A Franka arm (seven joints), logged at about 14 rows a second.
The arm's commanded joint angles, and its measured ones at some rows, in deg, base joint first. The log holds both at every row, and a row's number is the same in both.
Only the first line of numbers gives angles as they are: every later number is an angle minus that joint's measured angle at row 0.
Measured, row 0: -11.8, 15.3, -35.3, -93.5, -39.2, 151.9, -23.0
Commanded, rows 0 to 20: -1.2, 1.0, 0.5, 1.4, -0.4, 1.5, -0.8; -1.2, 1.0, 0.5, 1.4, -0.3, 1.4, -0.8; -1.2, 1.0, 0.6, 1.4, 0.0, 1.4, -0.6; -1.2, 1.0, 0.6, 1.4, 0.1, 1.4, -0.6; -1.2, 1.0, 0.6, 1.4, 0.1, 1.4, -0.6; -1.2, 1.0, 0.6, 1.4, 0.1, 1.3, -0.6; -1.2, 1.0, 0.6, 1.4, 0.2, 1.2, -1.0; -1.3, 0.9, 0.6, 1.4, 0.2, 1.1, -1.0; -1.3, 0.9, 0.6, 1.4, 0.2, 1.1, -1.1; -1.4, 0.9, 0.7, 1.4, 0.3, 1.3, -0.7; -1.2, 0.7, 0.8, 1.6, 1.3, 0.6, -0.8; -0.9, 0.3, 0.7, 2.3, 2.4, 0.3, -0.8; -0.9, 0.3, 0.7, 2.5, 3.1, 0.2, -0.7; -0.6, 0.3, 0.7, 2.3, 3.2, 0.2, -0.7; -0.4, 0.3, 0.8, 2.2, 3.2, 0.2, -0.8; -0.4, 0.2, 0.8, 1.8, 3.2, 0.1, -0.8; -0.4, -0.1, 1.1, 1.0, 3.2, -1.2, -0.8; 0.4, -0.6, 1.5, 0.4, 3.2, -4.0, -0.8; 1.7, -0.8, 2.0, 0.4, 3.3, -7.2, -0.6; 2.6, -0.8, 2.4, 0.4, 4.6, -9.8, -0.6; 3.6, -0.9, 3.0, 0.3, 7.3, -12.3, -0.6
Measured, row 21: 1.4, 0.2, 2.3, 1.2, 4.1, -7.7, -0.2
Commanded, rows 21 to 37: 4.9, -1.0, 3.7, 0.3, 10.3, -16.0, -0.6; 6.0, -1.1, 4.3, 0.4, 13.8, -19.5, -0.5; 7.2, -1.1, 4.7, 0.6, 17.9, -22.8, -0.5; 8.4, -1.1, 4.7, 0.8, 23.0, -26.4, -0.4; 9.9, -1.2, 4.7, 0.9, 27.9, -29.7, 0.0; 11.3, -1.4, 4.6, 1.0, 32.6, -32.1, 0.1; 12.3, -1.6, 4.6, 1.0, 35.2, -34.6, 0.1; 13.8, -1.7, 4.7, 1.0, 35.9, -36.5, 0.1; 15.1, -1.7, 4.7, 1.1, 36.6, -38.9, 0.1; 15.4, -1.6, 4.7, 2.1, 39.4, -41.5, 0.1; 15.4, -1.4, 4.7, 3.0, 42.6, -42.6, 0.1; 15.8, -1.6, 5.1, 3.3, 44.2, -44.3, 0.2; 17.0, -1.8, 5.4, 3.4, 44.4, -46.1, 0.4; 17.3, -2.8, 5.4, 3.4, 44.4, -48.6, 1.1; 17.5, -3.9, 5.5, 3.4, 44.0, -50.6, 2.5; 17.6, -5.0, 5.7, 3.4, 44.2, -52.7, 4.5; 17.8, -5.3, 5.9, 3.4, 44.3, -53.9, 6.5
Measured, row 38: 17.2, -3.1, 5.8, 3.7, 43.1, -50.6, 3.5
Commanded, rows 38 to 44: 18.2, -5.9, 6.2, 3.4, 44.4, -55.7, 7.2; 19.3, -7.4, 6.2, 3.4, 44.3, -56.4, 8.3; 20.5, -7.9, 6.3, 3.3, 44.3, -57.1, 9.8; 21.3, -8.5, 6.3, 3.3, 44.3, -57.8, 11.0; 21.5, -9.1, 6.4, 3.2, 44.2, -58.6, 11.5; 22.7, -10.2, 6.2, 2.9, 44.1, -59.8, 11.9; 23.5, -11.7, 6.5, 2.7, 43.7, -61.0, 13.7
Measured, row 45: 21.7, -8.6, 6.7, 3.8, 43.4, -58.6, 11.2
